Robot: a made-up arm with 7 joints. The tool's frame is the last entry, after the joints.
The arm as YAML. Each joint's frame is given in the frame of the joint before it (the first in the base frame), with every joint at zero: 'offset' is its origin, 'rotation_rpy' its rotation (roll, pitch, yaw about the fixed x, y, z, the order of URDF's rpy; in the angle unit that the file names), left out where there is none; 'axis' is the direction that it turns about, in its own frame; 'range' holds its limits. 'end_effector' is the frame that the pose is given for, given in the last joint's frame.
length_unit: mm
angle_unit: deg
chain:
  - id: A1
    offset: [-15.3, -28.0, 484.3]
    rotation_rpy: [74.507, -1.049, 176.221]
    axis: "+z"
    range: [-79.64, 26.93]
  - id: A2
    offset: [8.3, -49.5, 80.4]
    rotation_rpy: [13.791, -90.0, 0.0]
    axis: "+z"
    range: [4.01, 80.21]
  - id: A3
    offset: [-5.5, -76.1, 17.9]
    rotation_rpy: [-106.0, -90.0, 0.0]
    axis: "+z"
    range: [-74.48, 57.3]
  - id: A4
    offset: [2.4, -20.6, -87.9]
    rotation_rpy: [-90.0, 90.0, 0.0]
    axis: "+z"
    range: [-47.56, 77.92]
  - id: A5
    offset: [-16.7, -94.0, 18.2]
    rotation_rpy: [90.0, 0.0, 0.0]
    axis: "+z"
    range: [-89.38, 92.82]
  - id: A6
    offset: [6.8, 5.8, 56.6]
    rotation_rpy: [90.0, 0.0, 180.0]
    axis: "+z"
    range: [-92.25, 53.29]
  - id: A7
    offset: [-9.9, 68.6, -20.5]
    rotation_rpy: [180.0, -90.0, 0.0]
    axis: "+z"
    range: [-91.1, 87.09]
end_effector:
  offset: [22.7, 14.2, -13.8]
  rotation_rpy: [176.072, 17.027, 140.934]
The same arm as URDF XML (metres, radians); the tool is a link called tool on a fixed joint. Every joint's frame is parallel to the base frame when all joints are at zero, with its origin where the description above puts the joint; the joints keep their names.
<robot name="arm">
  <link name="base"/>
  <link name="link1"/>
  <link name="link2"/>
  <link name="link3"/>
  <link name="link4"/>
  <link name="link5"/>
  <link name="link6"/>
  <link name="link7"/>
  <link name="tool"/>
  <joint name="A1" type="revolute">
    <parent link="base"/>
    <child link="link1"/>
    <origin xyz="-0.0153 -0.0280 0.4843" rpy="0.0000 0.0000 0.0000"/>
    <axis xyz="0.068403 0.961235 0.26711"/>
    <limit lower="-1.3900" upper="0.4700"/>
  </joint>
  <joint name="A2" type="revolute">
    <parent link="link1"/>
    <child link="link2"/>
    <origin xyz="-0.0028 0.0911 -0.0261" rpy="0.0000 0.0000 0.0000"/>
    <axis xyz="0.968889 -0.0002 -0.247497"/>
    <limit lower="0.0700" upper="1.3999"/>
  </joint>
  <joint name="A3" type="revolute">
    <parent link="link2"/>
    <child link="link3"/>
    <origin xyz="-0.0011 0.0157 -0.0768" rpy="0.0000 0.0000 0.0000"/>
    <axis xyz="0.247497 -0.0001 0.968889"/>
    <limit lower="-1.2999" upper="1.0001"/>
  </joint>
  <joint name="A4" type="revolute">
    <parent link="link3"/>
    <child link="link4"/>
    <origin xyz="-0.0194 -0.0206 -0.0858" rpy="0.0000 0.0000 0.0000"/>
    <axis xyz="0.0002 1 0"/>
    <limit lower="-0.8301" upper="1.3600"/>
  </joint>
  <joint name="A5" type="revolute">
    <parent link="link4"/>
    <child link="link5"/>
    <origin xyz="0.0952 0.0182 -0.0071" rpy="0.0000 0.0000 0.0000"/>
    <axis xyz="0.968889 -0.0002 -0.247497"/>
    <limit lower="-1.5600" upper="1.6200"/>
  </joint>
  <joint name="A6" type="revolute">
    <parent link="link5"/>
    <child link="link6"/>
    <origin xyz="0.0532 0.0058 -0.0206" rpy="0.0000 0.0000 0.0000"/>
    <axis xyz="0.0002 1 0"/>
    <limit lower="-1.6101" upper="0.9301"/>
  </joint>
  <joint name="A7" type="revolute">
    <parent link="link6"/>
    <child link="link7"/>
    <origin xyz="0.0640 -0.0205 -0.0266" rpy="0.0000 0.0000 0.0000"/>
    <axis xyz="0.247497 -0.0001 0.968889"/>
    <limit lower="-1.5900" upper="1.5200"/>
  </joint>
  <joint name="tool_joint" type="fixed">
    <parent link="link7"/>
    <child link="tool"/>
    <origin xyz="-0.0172 0.0227 -0.0099" rpy="2.8779 0.1350 -2.2949"/>
  </joint>
</robot>

